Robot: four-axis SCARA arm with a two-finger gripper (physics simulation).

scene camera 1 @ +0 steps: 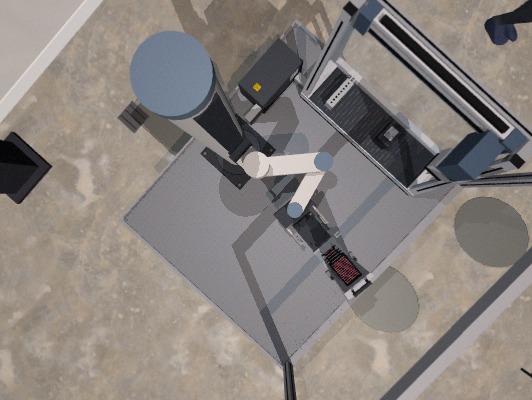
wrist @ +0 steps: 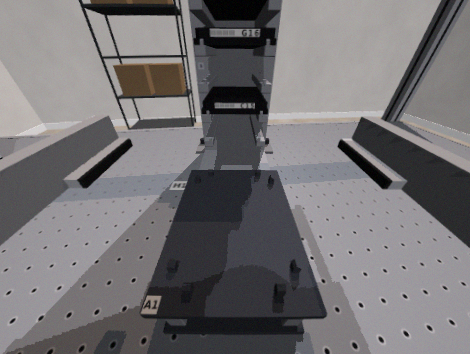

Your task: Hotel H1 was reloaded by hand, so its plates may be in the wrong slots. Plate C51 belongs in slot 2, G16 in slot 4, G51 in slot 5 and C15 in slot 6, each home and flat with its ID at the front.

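Places are measured from the arm's base along level axes (x ahead, y left, z up), in metres.
Pixels of known places: gripper, fingertip midpoint: (scene camera 1: 314,233) (wrist: 235,130).
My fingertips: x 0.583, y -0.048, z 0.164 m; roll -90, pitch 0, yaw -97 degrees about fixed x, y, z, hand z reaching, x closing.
Observation:
Behind a point stands the place of what it marks.
Hotel H1 (scene camera 1: 349,295) {x 0.836, y -0.139, z 0.322 m} (wrist: 273,62) {x 0.816, y -0.145, z 0.193 m} stands beyond the dark platform. In the wrist view plate G16 (wrist: 235,33) {x 0.698, y -0.063, z 0.221 m} is on an upper level and plate C15 (wrist: 235,105) {x 0.698, y -0.063, z 0.151 m} on a lower one, labels facing the camera, with an open gap between them. The slot numbers are not readable. Above G16 the hotel is cut off, so the C51 and G51 labels do not show. A plate with red wells (scene camera 1: 346,270) {x 0.764, y -0.070, z 0.297 m} shows from above at the hotel. My gripper (scene camera 1: 319,237) {x 0.583, y -0.048, z 0.164 m} (wrist: 235,130) {x 0.583, y -0.048, z 0.164 m} is open and empty, over the dark platform, short of the hotel.
The dark platform (scene camera 1: 313,231) {x 0.594, y -0.043, z 0.073 m} (wrist: 250,245) {x 0.554, y -0.058, z 0.073 m} has small pegs and an A1 corner mark. An H1 label (wrist: 178,185) {x 0.716, y 0.038, z 0.013 m} is on the deck. A black box (scene camera 1: 272,72) {x -0.112, y 0.405, z 0.128 m} and a framed gantry (scene camera 1: 410,191) {x 0.823, y 0.455, z 0.066 m} stand on the deck. A shelf rack (wrist: 145,56) is in the background.

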